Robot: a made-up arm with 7 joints. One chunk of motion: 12 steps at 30 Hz.
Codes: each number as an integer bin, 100 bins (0 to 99) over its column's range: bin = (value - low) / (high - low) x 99, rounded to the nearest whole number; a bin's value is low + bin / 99 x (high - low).
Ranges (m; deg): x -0.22..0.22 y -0.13..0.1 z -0.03..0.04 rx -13..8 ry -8..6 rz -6..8
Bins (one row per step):
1: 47 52 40 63 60 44
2: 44 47 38 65 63 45
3: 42 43 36 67 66 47
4: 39 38 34 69 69 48
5: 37 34 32 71 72 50
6: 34 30 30 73 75 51
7: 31 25 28 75 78 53
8: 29 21 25 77 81 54
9: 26 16 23 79 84 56
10: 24 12 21 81 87 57
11: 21 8 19 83 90 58
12: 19 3 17 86 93 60
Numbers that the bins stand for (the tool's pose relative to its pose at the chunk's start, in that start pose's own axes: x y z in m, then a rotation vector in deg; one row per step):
1: -0.0111 -0.0092 -0.0017 0.36 0.48 0.22
2: -0.0244 -0.0208 -0.0031 0.79 0.91 0.36
3: -0.0333 -0.0301 -0.0045 1.21 1.33 0.65
4: -0.0467 -0.0417 -0.0060 1.64 1.76 0.79
5: -0.0556 -0.0510 -0.0074 2.06 2.18 1.07
6: -0.0689 -0.0603 -0.0088 2.48 2.61 1.21
7: -0.0822 -0.0719 -0.0102 2.91 3.03 1.49
8: -0.0911 -0.0812 -0.0123 3.33 3.45 1.64
9: -0.1044 -0.0928 -0.0137 3.76 3.88 1.92
10: -0.1133 -0.1021 -0.0152 4.18 4.30 2.06
11: -0.1267 -0.1114 -0.0166 4.61 4.73 2.20
12: -0.1356 -0.1230 -0.0180 5.24 5.15 2.48

